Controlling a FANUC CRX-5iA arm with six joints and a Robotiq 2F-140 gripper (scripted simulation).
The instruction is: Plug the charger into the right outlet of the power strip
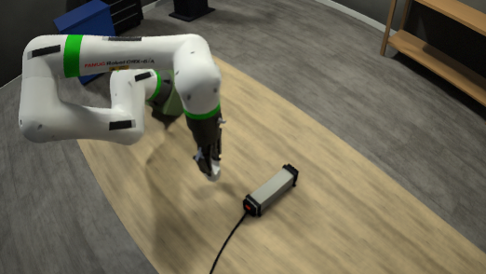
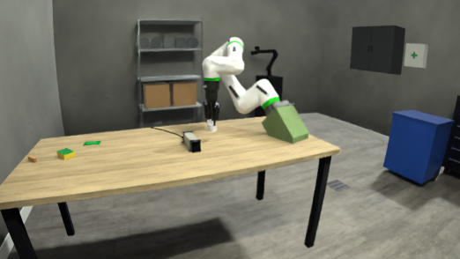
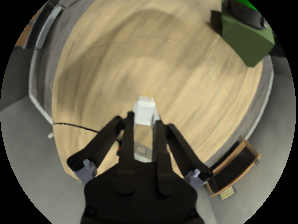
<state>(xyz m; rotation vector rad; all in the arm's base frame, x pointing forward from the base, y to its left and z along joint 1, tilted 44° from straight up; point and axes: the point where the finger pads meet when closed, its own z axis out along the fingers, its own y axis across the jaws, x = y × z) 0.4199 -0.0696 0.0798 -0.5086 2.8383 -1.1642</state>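
My gripper is now 1 cm past the white charger and 1 cm above it. From my hand the other things lie so: power strip 18 cm ahead, 8 cm to the left, 5 cm below; yellow-green sponge 86 cm ahead, 6 cm to the right, 6 cm below; flat green piece 71 cm ahead, 22 cm to the right, 8 cm below.
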